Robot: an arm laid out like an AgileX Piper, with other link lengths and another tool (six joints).
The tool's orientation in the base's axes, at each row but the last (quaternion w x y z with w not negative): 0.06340 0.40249 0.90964 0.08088; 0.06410 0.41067 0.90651 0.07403; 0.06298 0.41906 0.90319 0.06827; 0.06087 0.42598 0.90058 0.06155; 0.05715 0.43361 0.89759 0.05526; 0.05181 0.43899 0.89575 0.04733; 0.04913 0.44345 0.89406 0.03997; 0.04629 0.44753 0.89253 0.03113
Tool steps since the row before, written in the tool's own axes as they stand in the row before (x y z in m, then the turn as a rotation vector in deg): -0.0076 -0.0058 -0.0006 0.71 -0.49 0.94; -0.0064 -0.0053 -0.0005 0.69 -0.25 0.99; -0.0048 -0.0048 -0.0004 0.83 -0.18 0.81; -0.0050 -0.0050 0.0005 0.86 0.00 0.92; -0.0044 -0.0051 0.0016 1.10 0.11 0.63; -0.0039 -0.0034 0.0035 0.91 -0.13 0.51; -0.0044 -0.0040 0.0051 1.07 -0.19 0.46; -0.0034 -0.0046 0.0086 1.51 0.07 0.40
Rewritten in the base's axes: 0.0008 -0.0095 -0.0002 -0.66 0.29 -1.05; 0.0002 -0.0083 -0.0001 -0.46 0.44 -1.06; -0.0006 -0.0068 -0.0002 -0.53 0.58 -0.87; -0.0006 -0.0070 -0.0010 -0.39 0.72 -0.96; -0.0010 -0.0065 -0.0021 -0.50 0.96 -0.67; 0.0002 -0.0050 -0.0037 -0.59 0.66 -0.57; 0.0001 -0.0058 -0.0053 -0.74 0.75 -0.53; -0.0007 -0.0054 -0.0088 -0.80 1.26 -0.47
